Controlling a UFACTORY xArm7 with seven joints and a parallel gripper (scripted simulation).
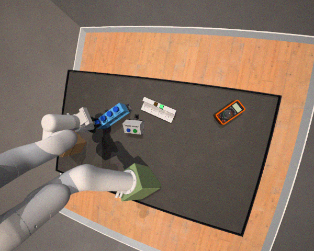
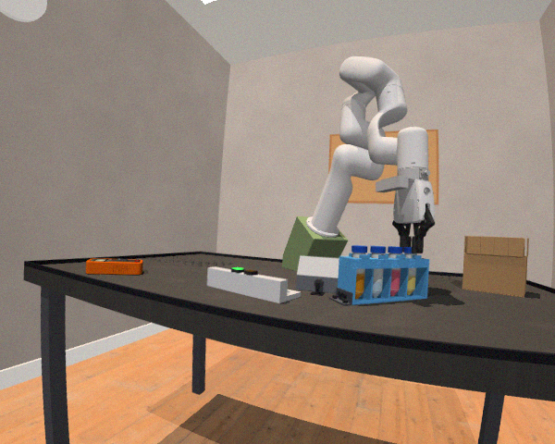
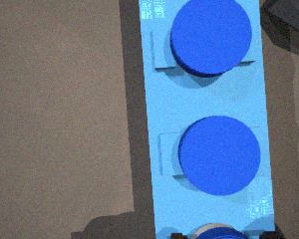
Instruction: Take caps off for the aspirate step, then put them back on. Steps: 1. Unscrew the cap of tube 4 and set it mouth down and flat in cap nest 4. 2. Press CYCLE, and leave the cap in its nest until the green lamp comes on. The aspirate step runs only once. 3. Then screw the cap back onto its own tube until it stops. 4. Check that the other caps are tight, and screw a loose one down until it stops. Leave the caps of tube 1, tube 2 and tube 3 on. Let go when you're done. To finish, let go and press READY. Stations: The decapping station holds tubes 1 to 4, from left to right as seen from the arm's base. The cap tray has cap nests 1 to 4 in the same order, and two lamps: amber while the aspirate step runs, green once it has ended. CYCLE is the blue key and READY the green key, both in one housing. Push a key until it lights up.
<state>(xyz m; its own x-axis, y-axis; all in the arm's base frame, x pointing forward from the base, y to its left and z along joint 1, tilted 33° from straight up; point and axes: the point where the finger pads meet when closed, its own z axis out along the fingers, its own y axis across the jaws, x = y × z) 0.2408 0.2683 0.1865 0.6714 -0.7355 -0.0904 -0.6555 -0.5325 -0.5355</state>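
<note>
The tube neck lies 12 cm ahead of my hand, 10 cm to the right of it and 1 cm below it. Round my hand: blue cycle key 1 cm ahead, 20 cm to the right, 6 cm below; blue cap 12 cm ahead, 10 cm to the right, 1 cm below; key housing 3 cm ahead, 22 cm to the right, 7 cm below.
</note>
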